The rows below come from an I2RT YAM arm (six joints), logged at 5 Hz.
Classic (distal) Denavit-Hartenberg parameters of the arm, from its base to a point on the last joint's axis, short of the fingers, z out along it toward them. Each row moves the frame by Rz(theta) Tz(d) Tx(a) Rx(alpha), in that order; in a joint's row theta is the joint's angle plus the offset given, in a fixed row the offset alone. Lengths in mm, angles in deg.
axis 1: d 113.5, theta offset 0, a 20, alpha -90
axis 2: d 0, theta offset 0, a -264, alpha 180
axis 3: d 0, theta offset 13.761, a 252.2, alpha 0
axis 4: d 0, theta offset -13.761, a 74, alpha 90
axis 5: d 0, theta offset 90, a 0, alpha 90
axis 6: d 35.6, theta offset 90, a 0, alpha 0
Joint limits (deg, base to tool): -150..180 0..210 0..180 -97..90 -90..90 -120..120
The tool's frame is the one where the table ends.
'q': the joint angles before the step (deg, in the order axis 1, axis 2, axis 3, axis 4, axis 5, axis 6). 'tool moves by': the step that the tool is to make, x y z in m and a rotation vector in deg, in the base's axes. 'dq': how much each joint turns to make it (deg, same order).
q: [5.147, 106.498, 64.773, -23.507, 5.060, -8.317]
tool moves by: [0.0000, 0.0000, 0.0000, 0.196, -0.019, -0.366]
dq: [-0.002, 0.000, 0.000, 0.000, -0.023, 0.413]
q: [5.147, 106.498, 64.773, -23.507, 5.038, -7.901]
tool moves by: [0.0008, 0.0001, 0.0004, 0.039, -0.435, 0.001]
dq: [0.005, 0.005, 0.019, 0.423, 0.002, 0.003]
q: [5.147, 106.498, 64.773, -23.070, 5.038, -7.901]
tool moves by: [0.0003, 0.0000, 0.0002, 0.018, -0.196, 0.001]
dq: [-0.004, -0.012, -0.006, 0.191, -0.003, -0.005]
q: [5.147, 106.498, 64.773, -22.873, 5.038, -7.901]
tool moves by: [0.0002, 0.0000, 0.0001, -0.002, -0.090, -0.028]
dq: [-0.001, 0.007, 0.016, 0.078, 0.021, 0.020]
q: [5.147, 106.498, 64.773, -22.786, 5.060, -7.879]
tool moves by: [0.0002, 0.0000, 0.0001, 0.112, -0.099, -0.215]
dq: [-0.003, 0.007, 0.016, 0.078, -0.001, 0.237]
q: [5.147, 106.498, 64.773, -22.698, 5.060, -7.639]
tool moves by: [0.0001, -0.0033, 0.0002, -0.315, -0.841, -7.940]
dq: [-0.158, -0.001, -0.010, -0.013, 3.713, 6.902]
